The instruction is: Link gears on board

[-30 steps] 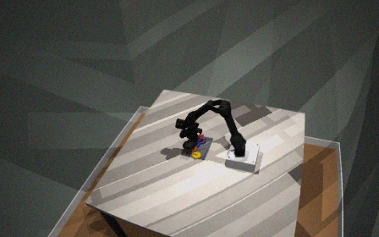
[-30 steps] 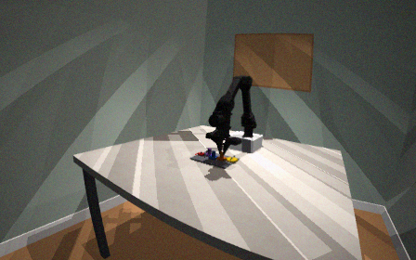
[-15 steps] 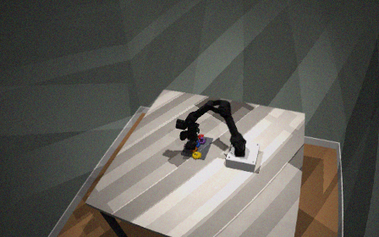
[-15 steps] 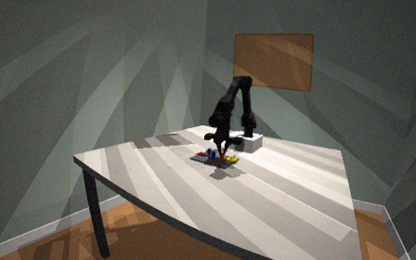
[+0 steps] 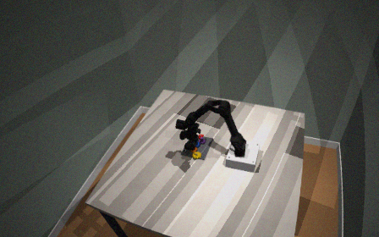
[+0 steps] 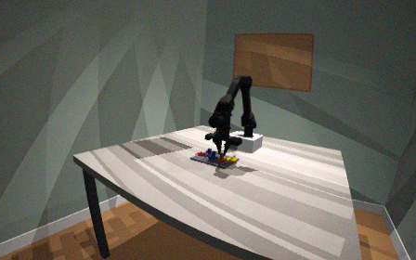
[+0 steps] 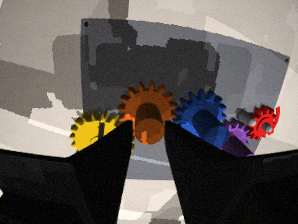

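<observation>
Right now the orange gear is 10 mm below my gripper tip. From my gripper tip the other things lie so: blue gear 50 mm to the right, 10 mm below, 10 mm behind; then red gear 130 mm to the right, 30 mm behind, 20 mm below; then purple gear 90 mm to the right, 40 mm behind, 10 mm below.
</observation>
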